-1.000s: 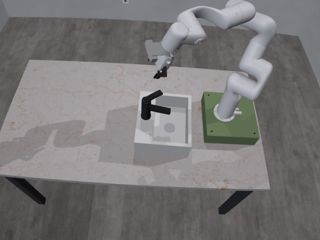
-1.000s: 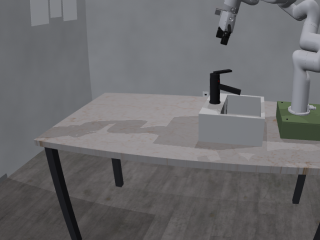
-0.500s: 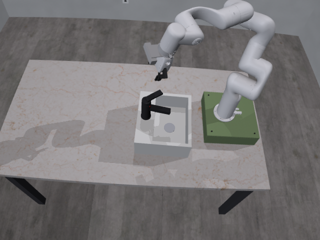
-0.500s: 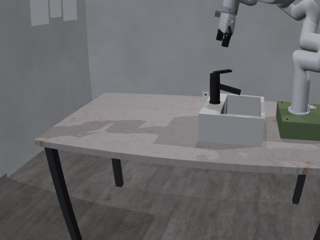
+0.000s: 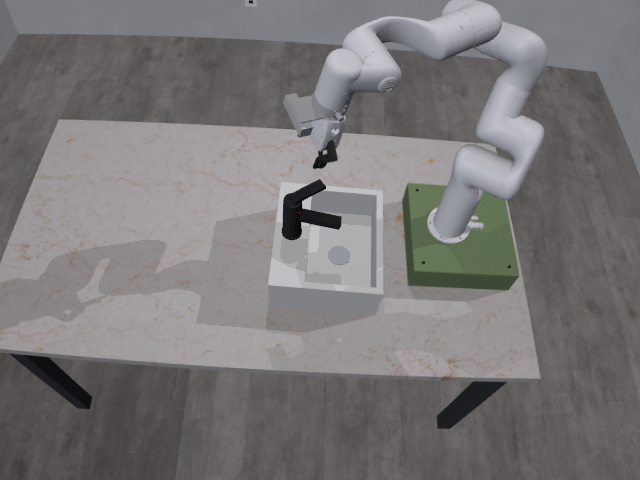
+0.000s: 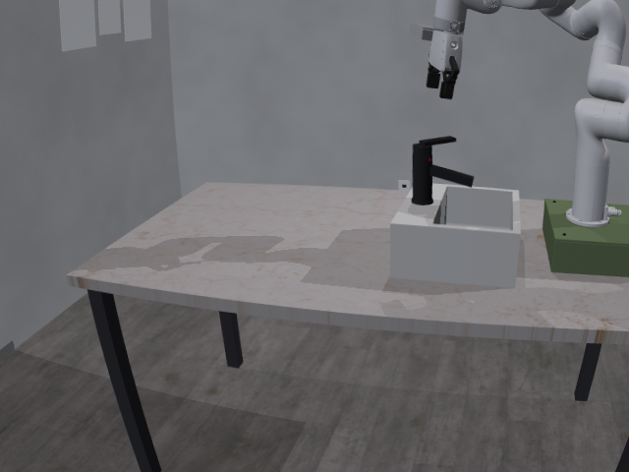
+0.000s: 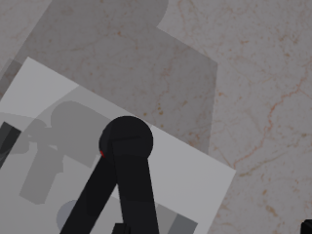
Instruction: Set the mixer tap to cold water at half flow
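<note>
Now: hand 120 mm above the lever and 30 mm to the right of it. Round my hand: white sink (360 mm below, 80 mm behind, 60 mm to the left).
</note>
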